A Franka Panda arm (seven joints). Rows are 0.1 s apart.
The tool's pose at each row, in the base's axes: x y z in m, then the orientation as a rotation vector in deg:
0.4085, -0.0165, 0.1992, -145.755, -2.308, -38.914
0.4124, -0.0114, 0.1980, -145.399, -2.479, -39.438
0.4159, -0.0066, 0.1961, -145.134, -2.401, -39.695
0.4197, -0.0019, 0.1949, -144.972, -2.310, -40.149
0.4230, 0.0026, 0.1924, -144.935, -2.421, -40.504
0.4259, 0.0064, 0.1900, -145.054, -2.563, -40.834
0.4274, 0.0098, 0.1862, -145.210, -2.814, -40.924
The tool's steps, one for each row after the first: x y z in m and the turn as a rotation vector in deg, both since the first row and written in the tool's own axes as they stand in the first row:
0.0023, -0.0033, 0.0051, 0.253, 0.397, -0.175
0.0040, -0.0061, 0.0104, 0.434, 0.640, -0.133
0.0063, -0.0090, 0.0153, 0.471, 0.999, -0.148
0.0076, -0.0113, 0.0209, 0.447, 1.229, -0.303
0.0086, -0.0131, 0.0258, 0.285, 1.404, -0.504
0.0078, -0.0141, 0.0310, 0.160, 1.388, -0.728

